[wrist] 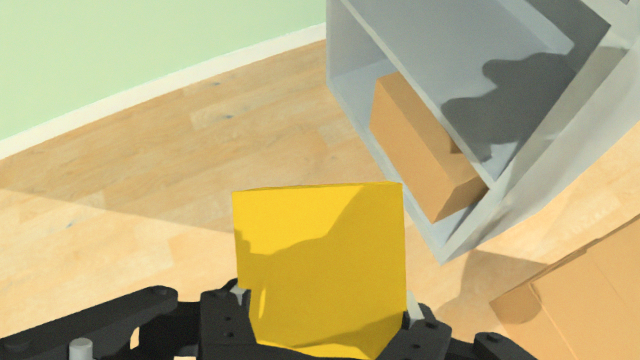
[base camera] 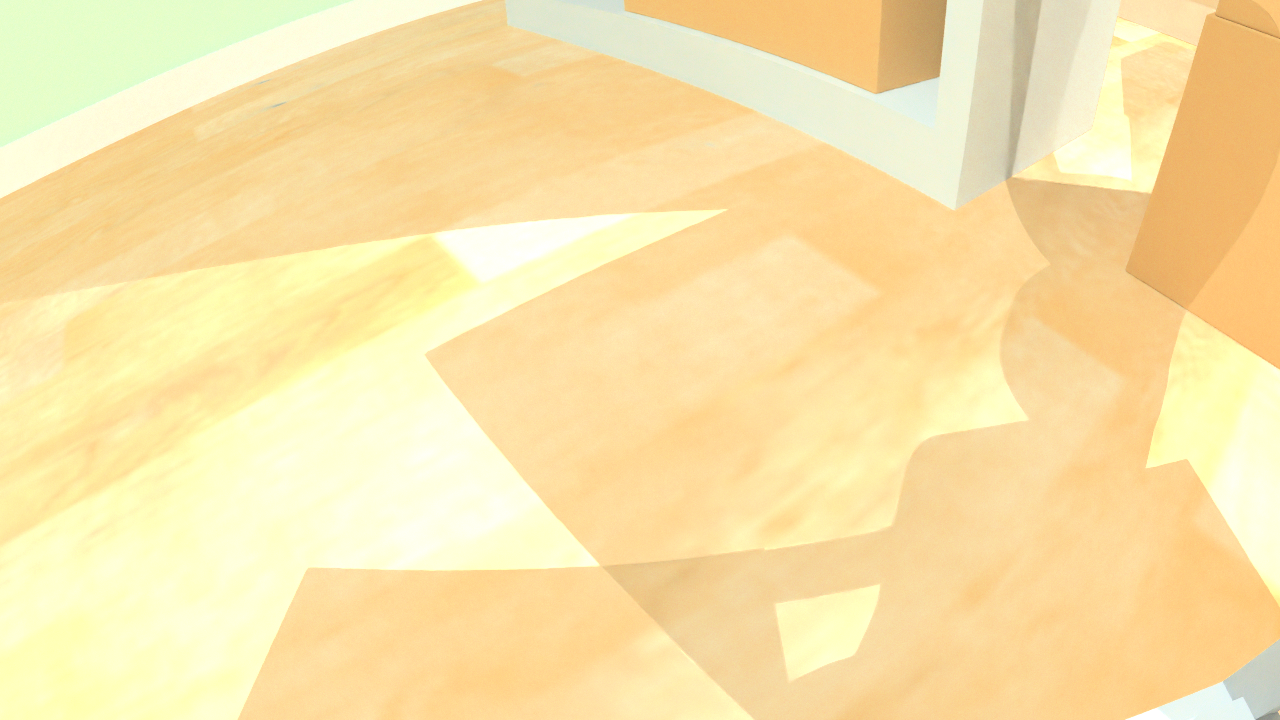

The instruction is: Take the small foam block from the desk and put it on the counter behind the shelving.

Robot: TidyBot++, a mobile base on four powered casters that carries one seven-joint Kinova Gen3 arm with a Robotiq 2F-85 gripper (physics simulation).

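Places are measured from the arm's base along level axes (x left, y back, z up), in centimetres.
Where they show: gripper, fingertip midpoint: (wrist: 328,301).
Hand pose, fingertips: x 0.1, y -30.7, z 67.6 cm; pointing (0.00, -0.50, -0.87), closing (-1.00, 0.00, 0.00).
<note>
Things, the pixels of their top centre, and the offset from my fingertips. "*": a spot on its surface instead.
- yellow foam block, middle of its top: (wrist: 326,263) dy -0.1, dx +0.1, dz +5.5 cm
- grey shelving, surface spot: (base camera: 971,116) * dy -37.3, dx -34.9, dz -96.7 cm
- brown box, middle of its top: (wrist: 451,112) dy -75.3, dx -29.4, dz -72.6 cm
A yellow foam block (wrist: 320,260) is held between the two black fingers of my gripper (wrist: 328,301) in the wrist view. The gripper is shut on it, and the block is up in the air above the wooden floor. The grey shelving (wrist: 467,245) (base camera: 971,116) stands ahead, at the upper right of the wrist view and at the top of the base camera view. The gripper and the block do not show in the base camera view. The desk and the counter do not show in either view.
A brown box (wrist: 405,145) (base camera: 760,35) lies in the shelving's bottom compartment. Another cardboard box (wrist: 590,295) (base camera: 1208,170) stands on the floor right of the shelving, with a narrow gap between them. A green wall (wrist: 125,55) (base camera: 107,53) with a white baseboard runs along the left.
</note>
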